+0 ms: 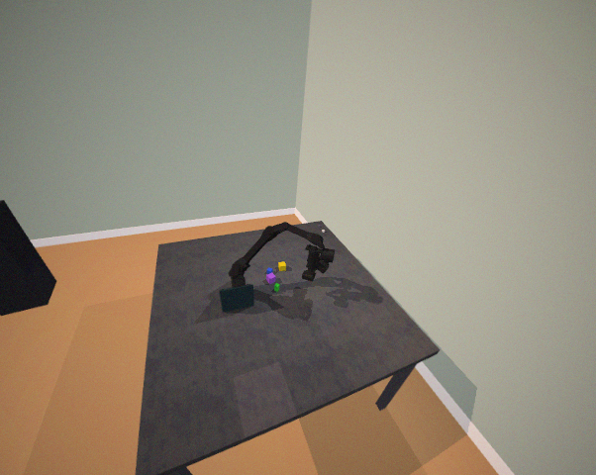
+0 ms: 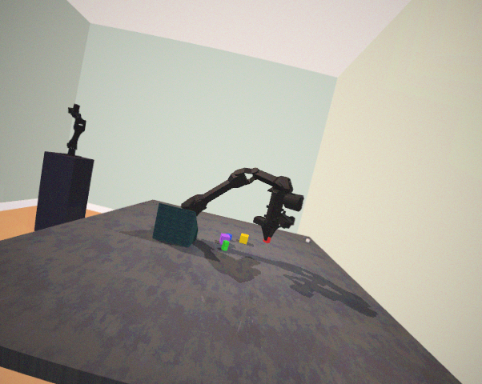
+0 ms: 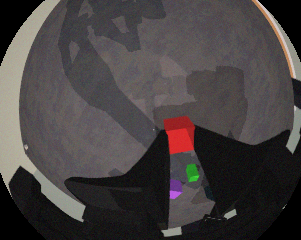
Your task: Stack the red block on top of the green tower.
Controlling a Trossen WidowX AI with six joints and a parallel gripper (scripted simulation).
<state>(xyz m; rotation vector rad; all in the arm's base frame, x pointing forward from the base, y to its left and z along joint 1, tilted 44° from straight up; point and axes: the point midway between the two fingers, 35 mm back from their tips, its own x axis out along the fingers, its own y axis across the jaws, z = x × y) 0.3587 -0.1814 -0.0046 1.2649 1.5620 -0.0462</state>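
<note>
The purple block lies 160 mm behind my gripper tip, 180 mm to the left of it and 90 mm below it. The rest, counted from my gripper tip: yellow block 50 mm behind, 250 mm to the left, 100 mm below; then blue block 140 mm behind, 250 mm to the left, 100 mm below; then red block right at my gripper tip.
</note>
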